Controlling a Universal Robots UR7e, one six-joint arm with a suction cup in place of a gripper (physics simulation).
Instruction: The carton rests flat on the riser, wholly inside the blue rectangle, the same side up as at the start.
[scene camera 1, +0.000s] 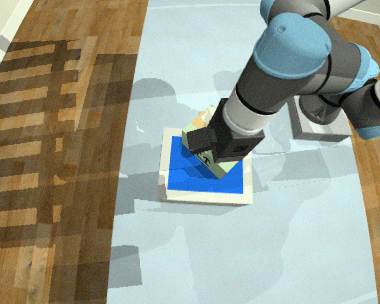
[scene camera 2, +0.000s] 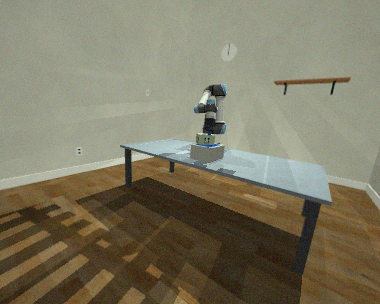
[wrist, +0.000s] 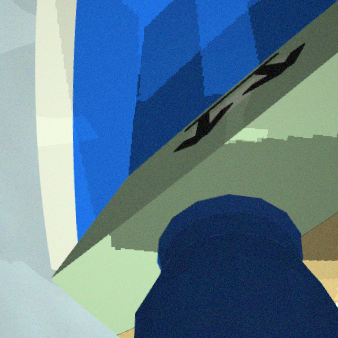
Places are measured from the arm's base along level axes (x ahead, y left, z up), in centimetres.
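Where they show: hand, tool point: (scene camera 2: 209, 135) (wrist: 218, 231); arm's base, link origin: (scene camera 1: 317, 107).
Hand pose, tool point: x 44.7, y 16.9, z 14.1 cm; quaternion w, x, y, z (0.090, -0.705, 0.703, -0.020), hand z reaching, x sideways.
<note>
Each offset is from my tool point to the top centre of the thing. Level surfaces: height alone.
The light green carton {dz +0.7, dx -1.3, dy -4.0 cm} (scene camera 1: 219, 168) (scene camera 2: 205, 139) (wrist: 165, 192) sits flat and turned at an angle on the riser {dz -8.0, dx +1.4, dy +0.2 cm} (scene camera 1: 210, 198) (scene camera 2: 206, 152) (wrist: 54, 150). Black arrows on its side point up in scene camera 2. The carton's visible lower edge lies over the blue rectangle {dz -8.0, dx +1.4, dy +0.2 cm} (scene camera 1: 205, 185) (wrist: 102, 125); its far base corners are hidden, so I cannot tell if all of it is inside. My suction gripper (scene camera 2: 209, 132) (wrist: 230, 220) is open, its dark blue cup just over the carton's top. The cup's rim contact is hidden, and the black wrist housing covers it in scene camera 1.
The riser stands on the pale blue table {dz -20.0 cm} (scene camera 1: 210, 260) (scene camera 2: 280, 172). The arm's base stands on a grey block (scene camera 1: 320, 131) behind and to the right of the riser in scene camera 1. The arm reaches over the carton from the upper right there.
</note>
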